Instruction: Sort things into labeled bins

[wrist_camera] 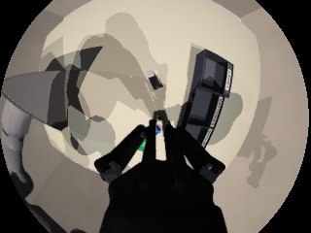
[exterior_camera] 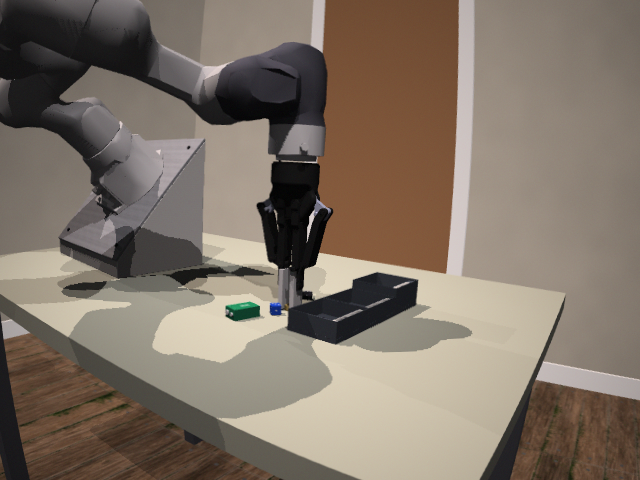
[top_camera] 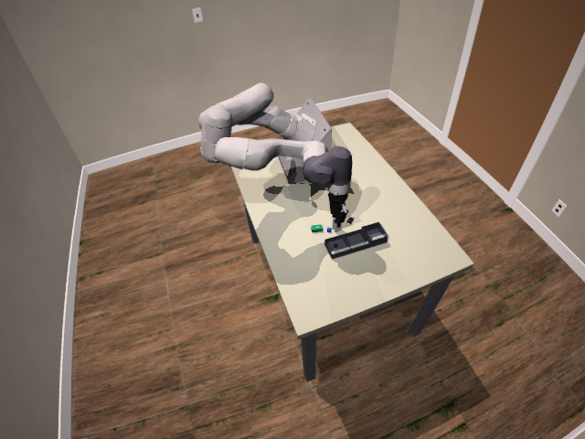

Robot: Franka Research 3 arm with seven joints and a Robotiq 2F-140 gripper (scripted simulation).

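Right now my hand is 3 cm to the left of the small blue cube and 3 cm above it. Round my hand: green block 9 cm to the right, 3 cm below, 3 cm behind; then tan ring 3 cm below; then small black piece 8 cm to the left, 3 cm below, 3 cm behind.
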